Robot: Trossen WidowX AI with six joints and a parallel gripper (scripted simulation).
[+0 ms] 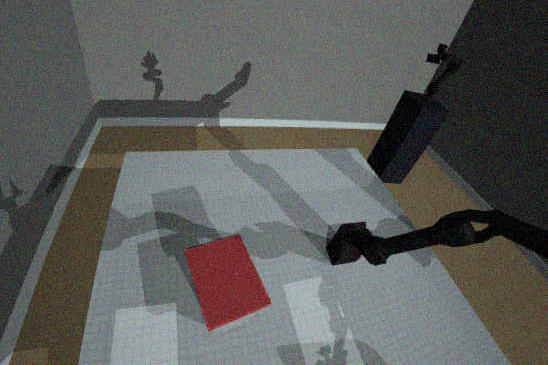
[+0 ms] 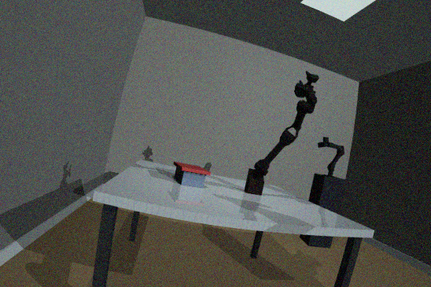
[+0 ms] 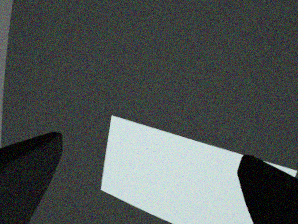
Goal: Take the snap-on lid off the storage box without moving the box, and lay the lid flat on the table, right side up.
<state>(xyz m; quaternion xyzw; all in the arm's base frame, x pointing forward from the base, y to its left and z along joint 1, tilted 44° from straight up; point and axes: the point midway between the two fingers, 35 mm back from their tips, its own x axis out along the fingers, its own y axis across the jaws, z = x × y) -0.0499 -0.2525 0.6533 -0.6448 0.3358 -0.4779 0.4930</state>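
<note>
Right now the red lid is 550 mm ahead of my gripper tip, 150 mm to the right of it and 690 mm below it. The rest, counted from my gripper tip: storage box 550 mm ahead, 150 mm to the right, 740 mm below.
</note>
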